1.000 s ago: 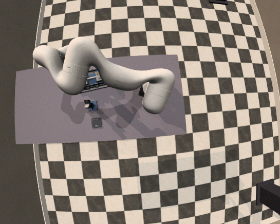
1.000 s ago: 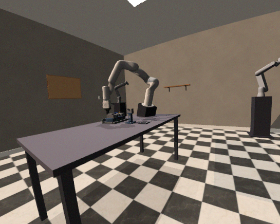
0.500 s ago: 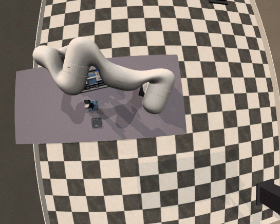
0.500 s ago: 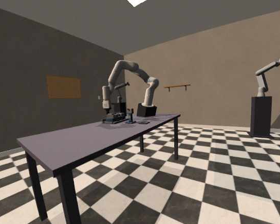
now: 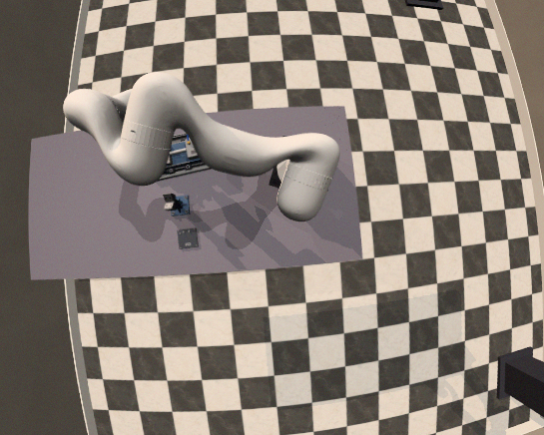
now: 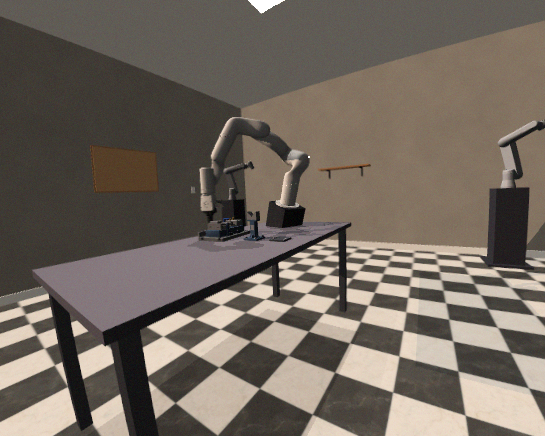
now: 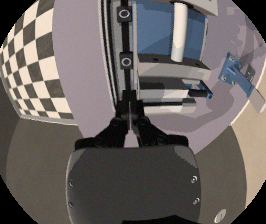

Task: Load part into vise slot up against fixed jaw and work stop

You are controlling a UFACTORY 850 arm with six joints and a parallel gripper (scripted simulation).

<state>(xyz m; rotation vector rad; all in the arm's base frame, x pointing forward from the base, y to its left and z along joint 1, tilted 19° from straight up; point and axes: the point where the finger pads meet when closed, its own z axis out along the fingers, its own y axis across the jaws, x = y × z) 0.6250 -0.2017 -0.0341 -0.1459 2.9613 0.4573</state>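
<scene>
Now: hand 40 mm to the right of the part and 20 mm above it. Also, from my hand: vise: 80 mm below, 80 mm behind, 50 mm to the left; air cylinder rod: 90 mm behind, 50 mm to the left, 40 mm below.
</scene>
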